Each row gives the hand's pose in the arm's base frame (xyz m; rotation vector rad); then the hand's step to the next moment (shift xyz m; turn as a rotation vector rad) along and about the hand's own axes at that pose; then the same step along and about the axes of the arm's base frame.
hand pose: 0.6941 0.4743 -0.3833 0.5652 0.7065 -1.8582
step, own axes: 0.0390 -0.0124 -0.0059 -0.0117 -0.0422 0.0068
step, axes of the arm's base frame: -0.0254 -0.0176 -0.0275 -0.0353 0.0157 0.0216
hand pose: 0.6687 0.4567 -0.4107 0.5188 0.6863 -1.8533
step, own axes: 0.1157 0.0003 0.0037 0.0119 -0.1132 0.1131
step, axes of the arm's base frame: -0.0417 -0.0817 -0.0707 -0.1138 -0.0509 0.1010
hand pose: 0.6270 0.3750 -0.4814 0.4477 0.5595 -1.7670
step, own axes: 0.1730 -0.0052 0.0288 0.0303 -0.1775 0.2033
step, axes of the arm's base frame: -0.0497 -0.1512 -0.0739 -0.1818 -0.1041 0.1728
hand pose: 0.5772 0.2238 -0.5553 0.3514 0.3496 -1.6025
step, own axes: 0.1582 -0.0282 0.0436 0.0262 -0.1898 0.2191
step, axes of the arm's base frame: -0.0379 -0.1597 -0.0281 -0.1941 -0.1065 0.1890
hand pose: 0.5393 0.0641 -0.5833 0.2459 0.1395 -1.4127
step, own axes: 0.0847 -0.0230 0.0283 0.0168 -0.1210 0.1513
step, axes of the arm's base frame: -0.0110 -0.0914 0.0049 -0.1243 -0.0709 0.1317
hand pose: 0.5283 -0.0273 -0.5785 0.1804 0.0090 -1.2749
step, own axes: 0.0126 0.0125 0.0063 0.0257 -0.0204 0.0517
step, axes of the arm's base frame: 0.0150 -0.0094 0.0065 -0.0167 -0.0373 0.0456
